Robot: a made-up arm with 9 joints. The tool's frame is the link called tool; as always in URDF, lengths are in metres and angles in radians. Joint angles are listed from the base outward.
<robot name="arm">
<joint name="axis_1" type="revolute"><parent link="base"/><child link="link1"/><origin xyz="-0.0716 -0.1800 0.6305"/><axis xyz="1 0 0"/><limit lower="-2.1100" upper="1.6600"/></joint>
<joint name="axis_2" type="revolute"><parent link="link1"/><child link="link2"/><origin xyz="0.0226 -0.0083 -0.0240"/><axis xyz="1 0 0"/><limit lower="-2.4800" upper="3.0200"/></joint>
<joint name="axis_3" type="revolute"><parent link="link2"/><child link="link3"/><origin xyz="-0.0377 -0.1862 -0.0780"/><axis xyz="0 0 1"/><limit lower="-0.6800" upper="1.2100"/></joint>
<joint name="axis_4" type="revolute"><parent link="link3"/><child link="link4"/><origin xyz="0.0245 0.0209 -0.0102"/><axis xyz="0 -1 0"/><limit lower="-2.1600" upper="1.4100"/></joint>
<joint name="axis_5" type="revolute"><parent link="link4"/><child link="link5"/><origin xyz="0.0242 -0.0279 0.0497"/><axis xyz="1 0 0"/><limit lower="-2.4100" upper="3.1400"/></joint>
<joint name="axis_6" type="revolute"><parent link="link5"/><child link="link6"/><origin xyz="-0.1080 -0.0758 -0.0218"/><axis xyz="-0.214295 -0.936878 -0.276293"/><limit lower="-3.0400" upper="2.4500"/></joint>
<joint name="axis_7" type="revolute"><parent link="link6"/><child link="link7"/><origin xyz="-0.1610 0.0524 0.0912"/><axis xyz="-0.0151 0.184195 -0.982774"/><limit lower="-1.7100" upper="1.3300"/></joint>
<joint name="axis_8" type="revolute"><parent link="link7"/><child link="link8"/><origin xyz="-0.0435 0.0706 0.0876"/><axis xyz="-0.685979 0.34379 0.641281"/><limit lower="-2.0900" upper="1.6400"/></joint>
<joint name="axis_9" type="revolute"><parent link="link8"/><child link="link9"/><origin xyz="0.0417 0.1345 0.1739"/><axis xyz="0 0 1"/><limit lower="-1.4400" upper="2.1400"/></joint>
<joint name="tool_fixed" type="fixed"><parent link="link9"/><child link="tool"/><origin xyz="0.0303 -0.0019 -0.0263" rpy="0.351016 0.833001 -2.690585"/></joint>
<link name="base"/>
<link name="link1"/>
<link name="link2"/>
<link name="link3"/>
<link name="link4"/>
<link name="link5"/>
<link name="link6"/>
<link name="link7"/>
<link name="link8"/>
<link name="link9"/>
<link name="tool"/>
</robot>
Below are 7 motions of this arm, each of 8 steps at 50 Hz.
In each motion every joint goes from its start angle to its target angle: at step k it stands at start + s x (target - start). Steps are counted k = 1, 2, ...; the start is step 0. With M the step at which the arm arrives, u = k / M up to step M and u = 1 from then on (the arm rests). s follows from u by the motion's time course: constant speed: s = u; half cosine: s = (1 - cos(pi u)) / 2; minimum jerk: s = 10 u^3 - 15 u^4 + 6 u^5.
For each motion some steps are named. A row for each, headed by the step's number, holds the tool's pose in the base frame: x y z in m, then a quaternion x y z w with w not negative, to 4 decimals.
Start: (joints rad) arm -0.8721 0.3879 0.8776 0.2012 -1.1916 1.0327 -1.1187 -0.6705 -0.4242
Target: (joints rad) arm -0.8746 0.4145 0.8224 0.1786 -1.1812 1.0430 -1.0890 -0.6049 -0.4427
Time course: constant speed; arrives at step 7
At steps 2, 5, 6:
2: -0.3640 -0.7942 0.6074 0.5441 -0.1083 -0.1190 0.8235
5: -0.3700 -0.7894 0.5970 0.5515 -0.1204 -0.1197 0.8167
6: -0.3720 -0.7877 0.5936 0.5539 -0.1245 -0.1199 0.8144

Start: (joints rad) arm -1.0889 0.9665 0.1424 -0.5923 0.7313 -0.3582 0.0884 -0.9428 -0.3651
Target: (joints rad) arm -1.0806 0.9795 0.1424 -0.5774 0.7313 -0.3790 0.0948 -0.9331 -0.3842
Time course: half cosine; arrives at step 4
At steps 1, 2, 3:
1: 0.0628 -0.6288 0.9239 0.1016 -0.0677 0.8366 0.5340
2: 0.0636 -0.6312 0.9194 0.1072 -0.0701 0.8370 0.5320
3: 0.0644 -0.6336 0.9148 0.1127 -0.0725 0.8374 0.5299

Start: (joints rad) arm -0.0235 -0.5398 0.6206 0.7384 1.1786 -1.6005 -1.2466 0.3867 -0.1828
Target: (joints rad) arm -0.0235 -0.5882 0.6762 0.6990 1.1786 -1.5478 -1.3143 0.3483 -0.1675
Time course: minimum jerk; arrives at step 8
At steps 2, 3, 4, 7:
2: 0.2560 -0.5805 0.9171 -0.0801 0.7832 -0.0064 0.6165
3: 0.2599 -0.5788 0.9162 -0.0827 0.7883 -0.0070 0.6096
4: 0.2649 -0.5767 0.9150 -0.0859 0.7949 -0.0078 0.6006
7: 0.2752 -0.5720 0.9123 -0.0926 0.8086 -0.0099 0.5809

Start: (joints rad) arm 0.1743 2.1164 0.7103 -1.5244 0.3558 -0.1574 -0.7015 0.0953 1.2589
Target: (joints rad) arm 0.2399 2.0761 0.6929 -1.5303 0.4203 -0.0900 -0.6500 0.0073 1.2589
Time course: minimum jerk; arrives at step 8
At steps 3, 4, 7, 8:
3: 0.2328 -0.4722 0.4590 0.3281 0.6818 0.5635 0.3317
4: 0.2345 -0.4682 0.4564 0.3306 0.6936 0.5535 0.3215
7: 0.2384 -0.4590 0.4506 0.3351 0.7185 0.5314 0.2985
8: 0.2385 -0.4587 0.4504 0.3352 0.7193 0.5307 0.2977

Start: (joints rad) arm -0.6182 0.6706 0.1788 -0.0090 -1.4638 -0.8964 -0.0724 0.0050 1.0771
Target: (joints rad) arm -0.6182 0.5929 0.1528 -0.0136 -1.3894 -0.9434 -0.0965 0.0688 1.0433
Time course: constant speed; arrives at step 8
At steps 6, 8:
6: -0.1088 0.0078 0.5147 -0.2704 -0.0589 -0.8045 0.5255
8: -0.1060 0.0077 0.5177 -0.2806 -0.0525 -0.8050 0.5201

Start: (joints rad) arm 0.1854 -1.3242 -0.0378 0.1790 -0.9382 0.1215 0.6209 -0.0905 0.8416
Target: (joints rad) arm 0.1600 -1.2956 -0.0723 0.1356 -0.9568 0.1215 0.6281 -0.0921 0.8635
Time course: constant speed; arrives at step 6
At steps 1, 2, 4, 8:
1: -0.1718 -0.1254 0.4860 0.1455 -0.7833 -0.3728 0.4757
2: -0.1689 -0.1251 0.4856 0.1409 -0.7846 -0.3743 0.4737
4: -0.1633 -0.1247 0.4848 0.1319 -0.7871 -0.3774 0.4697
8: -0.1576 -0.1243 0.4840 0.1229 -0.7895 -0.3805 0.4657

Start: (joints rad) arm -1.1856 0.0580 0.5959 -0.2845 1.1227 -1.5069 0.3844 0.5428 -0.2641
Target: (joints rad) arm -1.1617 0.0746 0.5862 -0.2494 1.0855 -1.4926 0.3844 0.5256 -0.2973
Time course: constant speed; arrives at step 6
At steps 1, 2, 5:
1: 0.1691 -0.1391 0.8305 -0.6161 0.1248 -0.7048 0.3288
2: 0.1676 -0.1391 0.8315 -0.6138 0.1195 -0.7061 0.3322
5: 0.1629 -0.1392 0.8347 -0.6063 0.1037 -0.7103 0.3422

